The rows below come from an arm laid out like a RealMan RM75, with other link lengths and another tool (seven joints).
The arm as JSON. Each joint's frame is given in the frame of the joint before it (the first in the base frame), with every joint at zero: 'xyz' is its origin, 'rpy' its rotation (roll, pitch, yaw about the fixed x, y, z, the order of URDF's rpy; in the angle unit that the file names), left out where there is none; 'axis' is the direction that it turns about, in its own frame. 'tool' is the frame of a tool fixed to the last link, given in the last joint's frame.
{
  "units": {
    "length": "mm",
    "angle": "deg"
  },
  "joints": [
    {
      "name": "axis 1",
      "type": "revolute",
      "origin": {
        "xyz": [
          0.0,
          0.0,
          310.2
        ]
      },
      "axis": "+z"
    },
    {
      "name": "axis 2",
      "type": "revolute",
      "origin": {
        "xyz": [
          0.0,
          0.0,
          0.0
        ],
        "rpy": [
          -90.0,
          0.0,
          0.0
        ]
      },
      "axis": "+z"
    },
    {
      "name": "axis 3",
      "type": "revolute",
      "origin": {
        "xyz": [
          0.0,
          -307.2,
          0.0
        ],
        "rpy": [
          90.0,
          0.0,
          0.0
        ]
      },
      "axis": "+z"
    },
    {
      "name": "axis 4",
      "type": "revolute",
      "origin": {
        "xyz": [
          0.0,
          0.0,
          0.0
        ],
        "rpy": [
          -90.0,
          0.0,
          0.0
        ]
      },
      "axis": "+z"
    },
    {
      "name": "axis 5",
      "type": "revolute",
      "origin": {
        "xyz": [
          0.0,
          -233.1,
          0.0
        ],
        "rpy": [
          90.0,
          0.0,
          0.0
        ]
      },
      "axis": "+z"
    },
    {
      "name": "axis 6",
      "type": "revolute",
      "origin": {
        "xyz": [
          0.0,
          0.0,
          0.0
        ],
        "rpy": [
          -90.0,
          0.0,
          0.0
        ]
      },
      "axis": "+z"
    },
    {
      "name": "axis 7",
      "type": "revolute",
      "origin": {
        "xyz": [
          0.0,
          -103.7,
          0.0
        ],
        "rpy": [
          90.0,
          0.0,
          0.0
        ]
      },
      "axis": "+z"
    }
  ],
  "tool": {
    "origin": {
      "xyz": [
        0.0,
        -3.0,
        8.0
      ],
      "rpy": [
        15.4,
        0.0,
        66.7
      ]
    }
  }
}
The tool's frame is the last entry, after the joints.
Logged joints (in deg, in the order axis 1, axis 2, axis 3, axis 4, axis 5, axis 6, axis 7), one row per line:
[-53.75, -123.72, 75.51, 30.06, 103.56, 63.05, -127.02]
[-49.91, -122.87, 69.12, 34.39, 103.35, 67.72, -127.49]
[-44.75, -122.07, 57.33, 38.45, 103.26, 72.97, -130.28]
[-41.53, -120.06, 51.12, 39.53, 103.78, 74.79, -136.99]
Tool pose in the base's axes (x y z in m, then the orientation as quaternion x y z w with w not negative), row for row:
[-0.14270, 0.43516, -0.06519, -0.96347, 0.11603, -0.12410, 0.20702]
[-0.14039, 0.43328, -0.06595, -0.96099, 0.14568, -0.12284, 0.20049]
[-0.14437, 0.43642, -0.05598, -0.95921, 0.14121, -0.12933, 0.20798]
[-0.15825, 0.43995, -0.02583, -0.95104, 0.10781, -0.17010, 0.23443]
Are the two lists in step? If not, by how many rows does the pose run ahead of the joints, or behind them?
The pose runs 2 rows behind the joints: the pose in row i belongs to the joints in row i - 2.
